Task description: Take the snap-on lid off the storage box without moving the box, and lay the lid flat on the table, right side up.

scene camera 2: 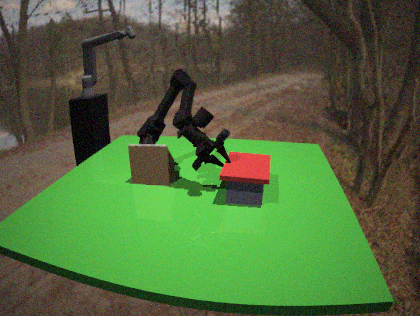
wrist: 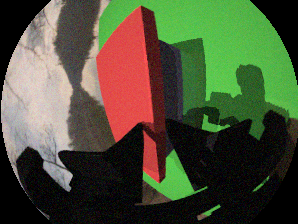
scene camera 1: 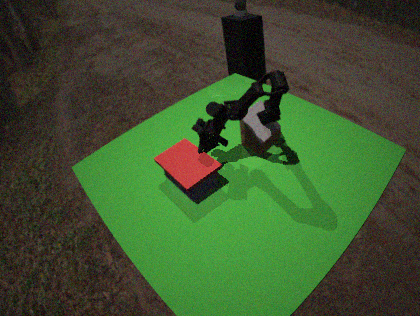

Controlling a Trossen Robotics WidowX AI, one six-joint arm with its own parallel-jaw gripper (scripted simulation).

In view: my gripper point(scene camera 2: 227, 164), a red lid point(scene camera 1: 186, 166) and a dark storage box point(scene camera 2: 236, 192).
The red lid is seen too in scene camera 2 point(scene camera 2: 251, 168) and in the wrist view point(wrist: 129, 71). My gripper shows as well in the wrist view point(wrist: 153, 124) and in scene camera 1 point(scene camera 1: 200, 153).
